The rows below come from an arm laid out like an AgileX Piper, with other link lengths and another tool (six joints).
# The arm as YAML. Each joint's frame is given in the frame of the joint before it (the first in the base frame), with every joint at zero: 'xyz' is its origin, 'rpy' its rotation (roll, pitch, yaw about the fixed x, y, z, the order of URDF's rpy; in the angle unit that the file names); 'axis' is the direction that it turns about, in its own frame. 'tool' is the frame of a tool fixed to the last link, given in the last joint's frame.
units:
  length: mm
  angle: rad
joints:
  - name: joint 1
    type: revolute
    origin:
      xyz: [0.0, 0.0, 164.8]
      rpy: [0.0, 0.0, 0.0]
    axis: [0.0, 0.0, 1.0]
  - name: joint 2
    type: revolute
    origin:
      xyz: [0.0, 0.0, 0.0]
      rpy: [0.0, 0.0, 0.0]
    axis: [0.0, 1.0, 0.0]
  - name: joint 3
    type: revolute
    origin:
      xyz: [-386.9, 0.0, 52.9]
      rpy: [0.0, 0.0, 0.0]
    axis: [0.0, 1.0, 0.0]
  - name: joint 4
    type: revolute
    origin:
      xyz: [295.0, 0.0, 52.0]
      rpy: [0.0, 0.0, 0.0]
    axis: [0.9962, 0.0, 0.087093]
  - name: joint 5
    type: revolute
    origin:
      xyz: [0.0, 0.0, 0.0]
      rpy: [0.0, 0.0, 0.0]
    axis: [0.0, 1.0, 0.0]
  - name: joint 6
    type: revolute
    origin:
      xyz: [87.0, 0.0, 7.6]
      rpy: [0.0, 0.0, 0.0]
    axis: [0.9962, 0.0, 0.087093]
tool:
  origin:
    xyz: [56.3, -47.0, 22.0]
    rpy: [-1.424, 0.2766, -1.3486]
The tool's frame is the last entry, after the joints.
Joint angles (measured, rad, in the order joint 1, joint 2, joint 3, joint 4, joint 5, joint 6), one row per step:
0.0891 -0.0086 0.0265 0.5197 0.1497 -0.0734
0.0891 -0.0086 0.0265 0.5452 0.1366 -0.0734
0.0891 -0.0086 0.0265 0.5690 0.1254 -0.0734
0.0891 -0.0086 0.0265 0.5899 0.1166 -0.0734
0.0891 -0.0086 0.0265 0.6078 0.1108 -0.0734
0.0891 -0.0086 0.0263 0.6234 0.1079 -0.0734
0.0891 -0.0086 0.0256 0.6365 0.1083 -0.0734
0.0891 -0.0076 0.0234 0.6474 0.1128 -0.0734
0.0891 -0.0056 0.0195 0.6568 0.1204 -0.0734
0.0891 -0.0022 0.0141 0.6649 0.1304 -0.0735
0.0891 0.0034 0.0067 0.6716 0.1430 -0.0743
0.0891 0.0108 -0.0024 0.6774 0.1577 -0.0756
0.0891 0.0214 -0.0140 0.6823 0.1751 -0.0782
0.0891 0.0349 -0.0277 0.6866 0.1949 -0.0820
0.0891 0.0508 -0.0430 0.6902 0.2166 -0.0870
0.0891 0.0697 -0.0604 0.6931 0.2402 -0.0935
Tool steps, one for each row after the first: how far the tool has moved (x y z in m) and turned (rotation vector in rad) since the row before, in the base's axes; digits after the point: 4 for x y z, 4 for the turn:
0.0000 -0.0004 0.0007 0.0268 -0.0089 -0.0049
0.0000 -0.0003 0.0005 0.0249 -0.0073 -0.0043
0.0000 -0.0002 0.0002 0.0218 -0.0054 -0.0034
0.0000 -0.0001 0.0000 0.0184 -0.0032 -0.0020
0.0000 0.0001 -0.0002 0.0158 -0.0012 -0.0006
0.0000 0.0003 -0.0003 0.0130 0.0008 0.0011
0.0000 0.0007 0.0000 0.0104 0.0033 0.0035
0.0001 0.0009 0.0004 0.0086 0.0049 0.0053
0.0001 0.0011 0.0008 0.0070 0.0065 0.0067
0.0003 0.0014 0.0013 0.0046 0.0085 0.0083
0.0004 0.0015 0.0018 0.0029 0.0100 0.0097
0.0006 0.0018 0.0025 0.0003 0.0123 0.0114
0.0008 0.0020 0.0031 -0.0018 0.0146 0.0131
0.0010 0.0022 0.0035 -0.0039 0.0164 0.0144
0.0012 0.0024 0.0041 -0.0063 0.0182 0.0159

